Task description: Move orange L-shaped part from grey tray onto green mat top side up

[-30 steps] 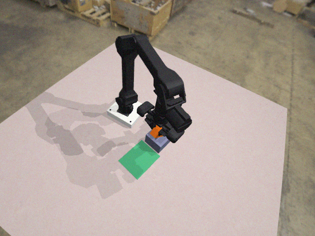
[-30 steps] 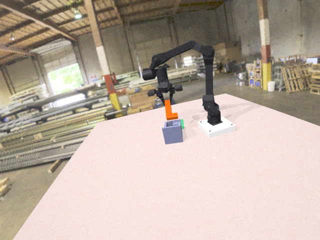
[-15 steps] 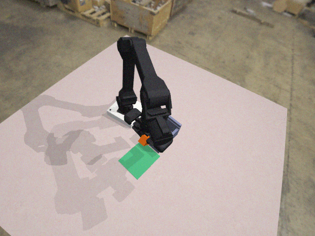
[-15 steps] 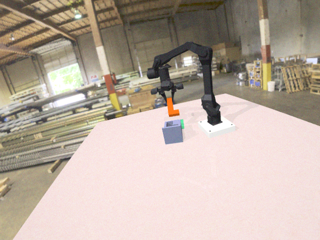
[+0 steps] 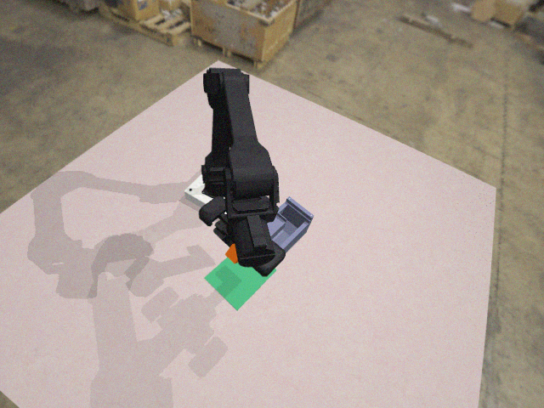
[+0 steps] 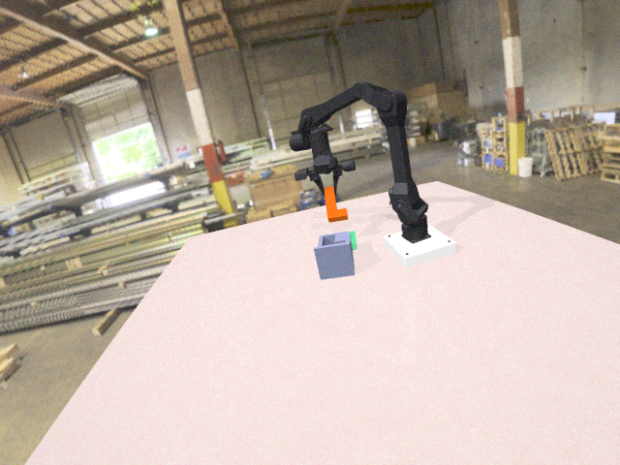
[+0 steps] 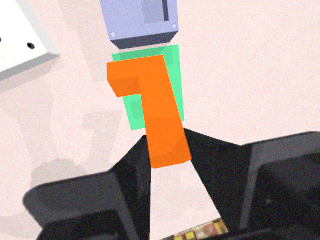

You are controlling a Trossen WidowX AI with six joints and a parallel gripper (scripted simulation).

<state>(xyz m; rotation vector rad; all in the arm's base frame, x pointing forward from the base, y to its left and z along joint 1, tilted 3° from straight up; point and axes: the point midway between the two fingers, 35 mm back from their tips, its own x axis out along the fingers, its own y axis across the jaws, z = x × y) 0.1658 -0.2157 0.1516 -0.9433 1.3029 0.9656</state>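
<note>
Now: the green mat 10 mm ahead of my gripper tip, 20 mm to the left of it and 170 mm below it. Also, from my gripper tip: orange L-shaped part 40 mm to the left, 30 mm below.
</note>
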